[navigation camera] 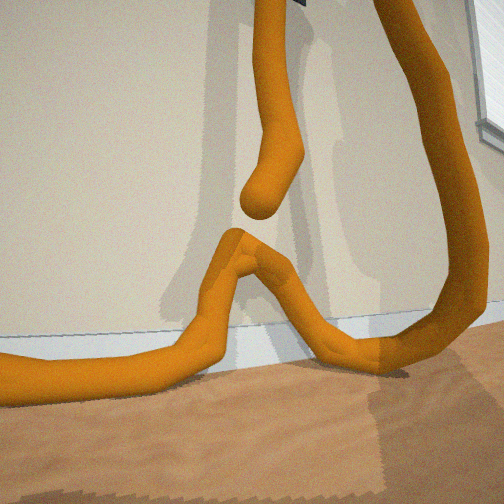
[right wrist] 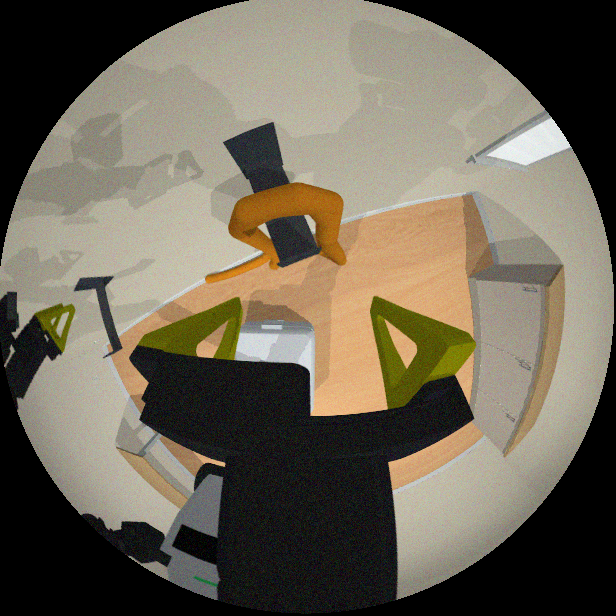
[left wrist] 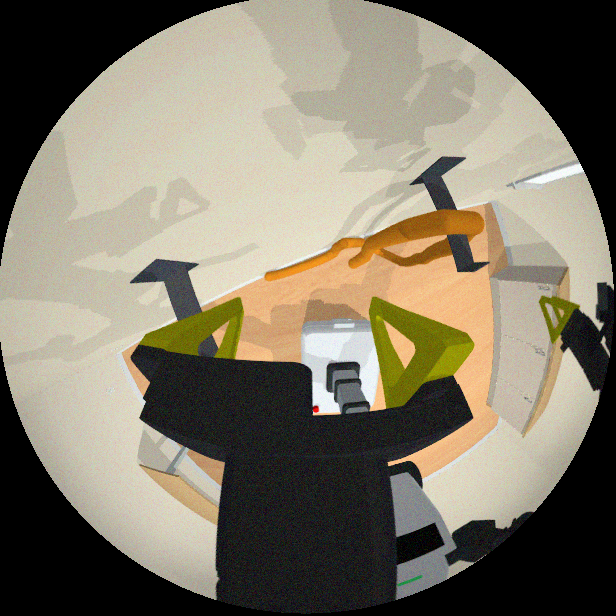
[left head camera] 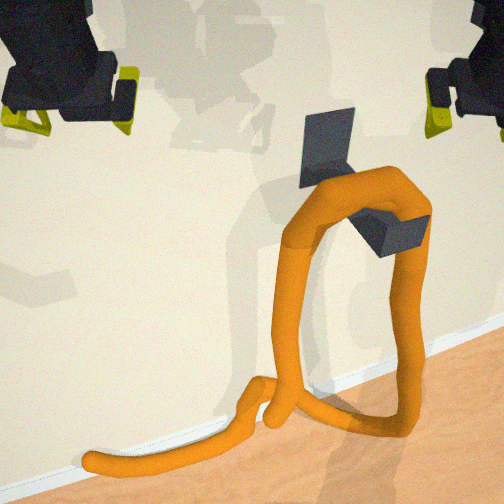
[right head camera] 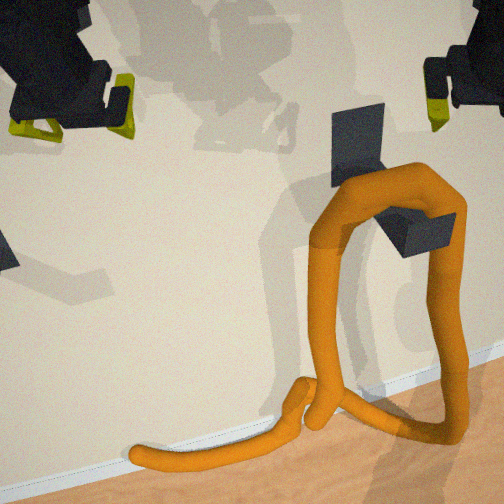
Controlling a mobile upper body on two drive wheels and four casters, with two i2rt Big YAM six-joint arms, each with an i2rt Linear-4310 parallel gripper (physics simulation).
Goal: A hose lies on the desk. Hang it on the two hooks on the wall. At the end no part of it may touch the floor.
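Observation:
The orange hose is draped over one dark wall hook. One short end hangs free just above the floor. The long side drops to the wooden floor, bends, rises against the wall and runs left along the baseboard. It also shows in the right head view. The second hook shows in the left wrist view, bare. My left gripper is open and empty at the upper left, far from the hose. My right gripper is open and empty at the upper right, above the loaded hook.
A white baseboard runs along the foot of the beige wall. A grey cabinet stands at the right in the wrist views. A window edge shows at the right of the navigation view.

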